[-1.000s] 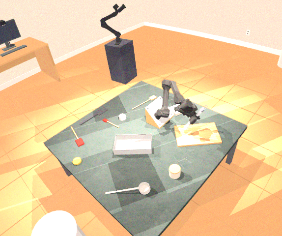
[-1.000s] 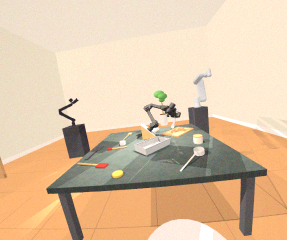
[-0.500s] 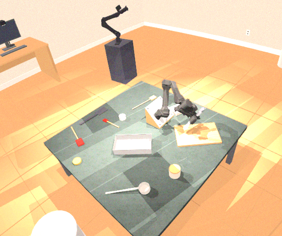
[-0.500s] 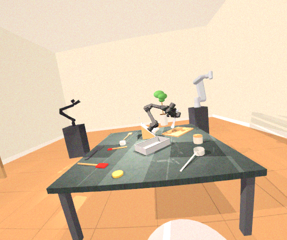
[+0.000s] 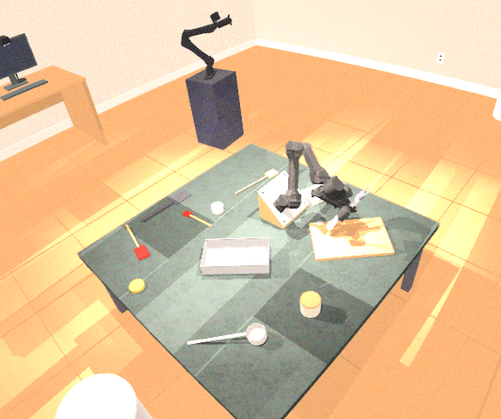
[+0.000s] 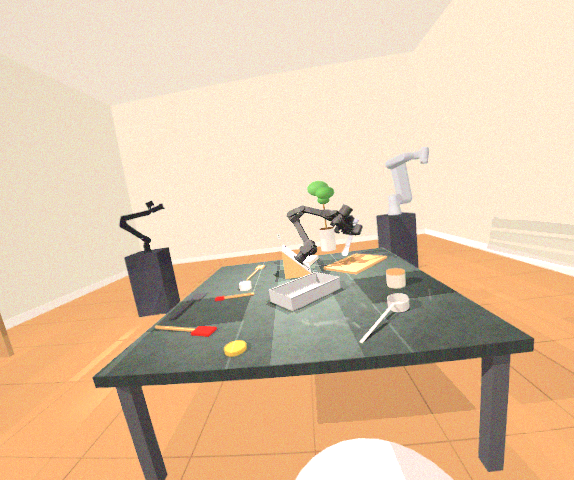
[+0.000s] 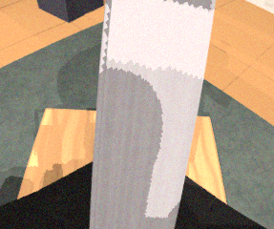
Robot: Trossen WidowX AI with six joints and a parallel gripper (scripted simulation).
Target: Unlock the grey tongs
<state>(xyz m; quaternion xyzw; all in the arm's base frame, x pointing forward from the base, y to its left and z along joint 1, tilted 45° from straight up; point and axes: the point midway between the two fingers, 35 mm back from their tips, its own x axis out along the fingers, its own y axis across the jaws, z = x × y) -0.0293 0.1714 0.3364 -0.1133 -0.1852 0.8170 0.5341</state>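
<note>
The wooden board is 180 mm below my gripper tip and 10 mm to the right of it. The rest, counted from my gripper tip: roasting tin: 400 mm to the right, 380 mm ahead, 160 mm below; cleaver: 990 mm to the right, 250 mm ahead, 180 mm below; yellow disc: 750 mm ahead, 700 mm to the right, 180 mm below.
</note>
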